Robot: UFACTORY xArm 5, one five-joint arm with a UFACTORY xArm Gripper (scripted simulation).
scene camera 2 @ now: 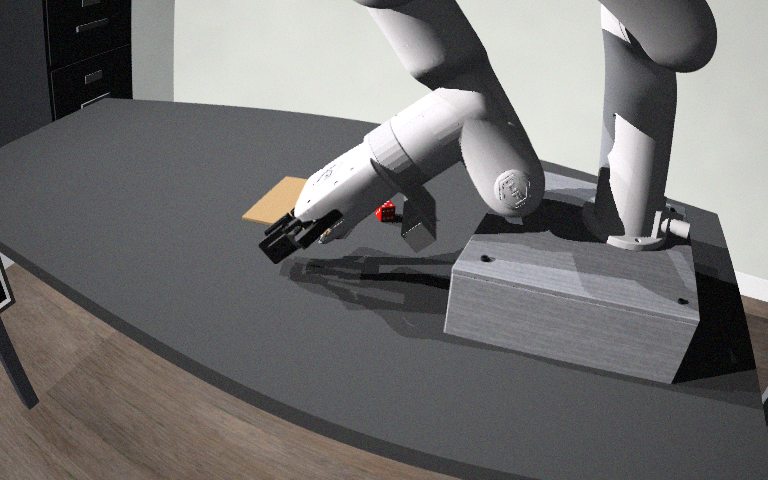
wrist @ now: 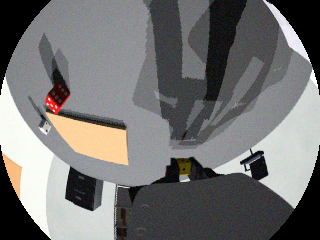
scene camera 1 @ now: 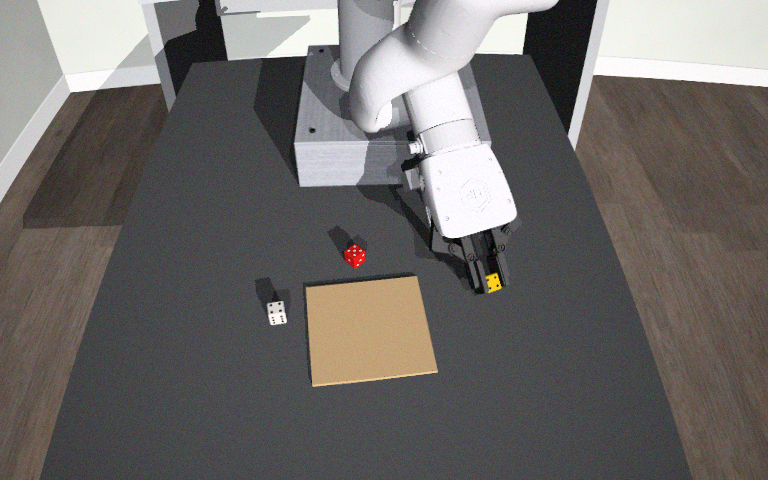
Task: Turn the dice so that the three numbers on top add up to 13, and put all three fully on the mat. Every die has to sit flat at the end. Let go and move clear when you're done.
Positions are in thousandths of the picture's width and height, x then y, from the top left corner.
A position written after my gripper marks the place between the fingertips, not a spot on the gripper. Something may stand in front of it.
In view: my gripper (scene camera 1: 641, 603) and a tan mat (scene camera 1: 485, 689).
The tan mat also shows in scene camera 2 (scene camera 2: 367, 416) and in the wrist view (wrist: 336, 594). My gripper also shows in scene camera 2 (scene camera 2: 351, 516) and in the wrist view (wrist: 567, 694).
